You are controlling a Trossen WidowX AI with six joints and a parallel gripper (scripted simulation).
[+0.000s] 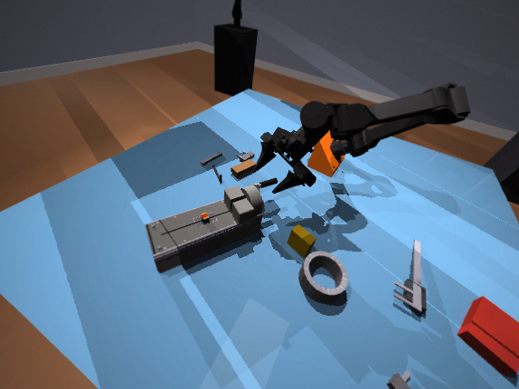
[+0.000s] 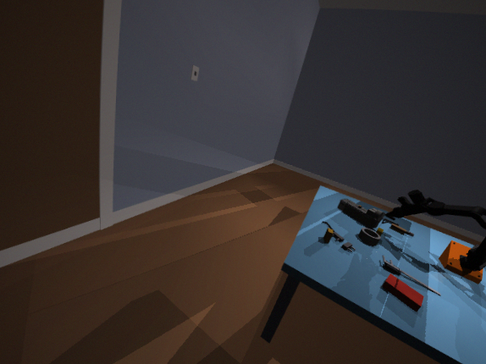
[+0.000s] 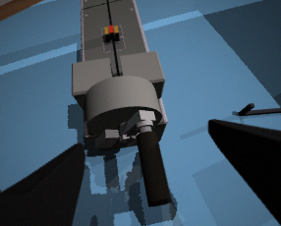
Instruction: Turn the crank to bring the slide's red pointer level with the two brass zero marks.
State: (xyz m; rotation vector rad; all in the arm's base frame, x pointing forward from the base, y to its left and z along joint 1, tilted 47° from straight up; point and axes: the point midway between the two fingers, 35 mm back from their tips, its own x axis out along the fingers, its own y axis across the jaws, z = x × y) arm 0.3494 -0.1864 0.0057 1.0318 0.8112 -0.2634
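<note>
Right now my gripper tip is 20 mm past the dark crank handle, 10 mm to the right of it and 10 mm above it. The rest, counted from my gripper tip: yellow block 150 mm to the left, 100 mm below, 50 mm ahead; red pointer 150 mm ahead, 80 mm to the right, 50 mm below; brown block 140 mm behind, 130 mm to the right, 110 mm below.
</note>
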